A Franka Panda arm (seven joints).
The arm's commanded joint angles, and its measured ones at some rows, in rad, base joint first. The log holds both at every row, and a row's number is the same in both.
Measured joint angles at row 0:
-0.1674 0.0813 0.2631 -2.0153 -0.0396 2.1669 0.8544
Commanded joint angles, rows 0 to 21:
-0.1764 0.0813 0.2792 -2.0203 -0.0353 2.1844 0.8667
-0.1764 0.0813 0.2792 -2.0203 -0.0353 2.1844 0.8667
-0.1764 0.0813 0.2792 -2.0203 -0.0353 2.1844 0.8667
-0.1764 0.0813 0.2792 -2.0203 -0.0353 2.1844 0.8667
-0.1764 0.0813 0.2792 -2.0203 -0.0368 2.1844 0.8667
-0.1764 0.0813 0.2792 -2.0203 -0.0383 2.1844 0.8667
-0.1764 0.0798 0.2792 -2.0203 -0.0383 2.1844 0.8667
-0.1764 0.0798 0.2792 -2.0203 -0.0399 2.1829 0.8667
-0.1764 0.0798 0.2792 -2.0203 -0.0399 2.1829 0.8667
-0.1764 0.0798 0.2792 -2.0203 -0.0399 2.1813 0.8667
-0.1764 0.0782 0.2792 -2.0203 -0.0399 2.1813 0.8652
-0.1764 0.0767 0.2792 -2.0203 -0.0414 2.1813 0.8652
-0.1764 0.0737 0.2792 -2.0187 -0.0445 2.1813 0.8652
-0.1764 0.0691 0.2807 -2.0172 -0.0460 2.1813 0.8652
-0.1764 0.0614 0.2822 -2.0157 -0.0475 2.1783 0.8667
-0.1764 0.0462 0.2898 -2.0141 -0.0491 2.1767 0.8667
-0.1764 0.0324 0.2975 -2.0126 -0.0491 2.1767 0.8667
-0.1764 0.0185 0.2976 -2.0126 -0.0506 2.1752 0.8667
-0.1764 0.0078 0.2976 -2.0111 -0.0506 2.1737 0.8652
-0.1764 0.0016 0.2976 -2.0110 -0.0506 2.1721 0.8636
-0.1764 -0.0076 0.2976 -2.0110 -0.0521 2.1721 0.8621
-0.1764 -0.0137 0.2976 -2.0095 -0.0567 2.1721 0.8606
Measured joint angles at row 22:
-0.1669 0.0242 0.2860 -2.0014 -0.0404 2.1670 0.8543
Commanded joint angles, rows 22 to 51:
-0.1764 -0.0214 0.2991 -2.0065 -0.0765 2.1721 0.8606
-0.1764 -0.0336 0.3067 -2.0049 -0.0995 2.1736 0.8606
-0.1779 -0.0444 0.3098 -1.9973 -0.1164 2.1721 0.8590
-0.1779 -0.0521 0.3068 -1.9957 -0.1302 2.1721 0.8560
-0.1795 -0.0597 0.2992 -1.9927 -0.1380 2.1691 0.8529
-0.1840 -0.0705 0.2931 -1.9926 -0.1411 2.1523 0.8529
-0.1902 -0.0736 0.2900 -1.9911 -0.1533 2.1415 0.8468
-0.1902 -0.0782 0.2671 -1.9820 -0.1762 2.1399 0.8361
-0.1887 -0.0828 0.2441 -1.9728 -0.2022 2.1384 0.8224
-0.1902 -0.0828 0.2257 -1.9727 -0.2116 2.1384 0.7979
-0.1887 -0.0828 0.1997 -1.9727 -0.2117 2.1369 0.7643
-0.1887 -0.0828 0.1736 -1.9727 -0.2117 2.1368 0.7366
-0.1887 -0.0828 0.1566 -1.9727 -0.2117 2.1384 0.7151
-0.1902 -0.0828 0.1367 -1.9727 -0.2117 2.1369 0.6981
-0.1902 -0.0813 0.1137 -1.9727 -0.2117 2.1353 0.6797
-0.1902 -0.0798 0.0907 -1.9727 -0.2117 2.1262 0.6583
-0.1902 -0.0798 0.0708 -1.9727 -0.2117 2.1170 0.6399
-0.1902 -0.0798 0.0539 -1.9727 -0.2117 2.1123 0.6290
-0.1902 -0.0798 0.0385 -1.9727 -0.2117 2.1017 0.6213
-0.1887 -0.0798 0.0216 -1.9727 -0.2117 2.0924 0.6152
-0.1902 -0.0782 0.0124 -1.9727 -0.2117 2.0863 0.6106
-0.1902 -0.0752 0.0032 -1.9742 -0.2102 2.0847 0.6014
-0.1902 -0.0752 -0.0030 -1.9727 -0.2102 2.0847 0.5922
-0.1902 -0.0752 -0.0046 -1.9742 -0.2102 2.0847 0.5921
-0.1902 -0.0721 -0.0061 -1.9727 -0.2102 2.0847 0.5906
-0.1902 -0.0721 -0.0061 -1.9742 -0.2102 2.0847 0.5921
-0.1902 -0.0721 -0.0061 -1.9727 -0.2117 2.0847 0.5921
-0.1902 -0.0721 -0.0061 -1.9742 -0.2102 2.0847 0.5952
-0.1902 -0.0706 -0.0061 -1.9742 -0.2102 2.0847 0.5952
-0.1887 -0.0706 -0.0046 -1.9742 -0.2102 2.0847 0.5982
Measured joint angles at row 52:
-0.1930 -0.0706 -0.0057 -1.9829 -0.1957 2.1039 0.6031
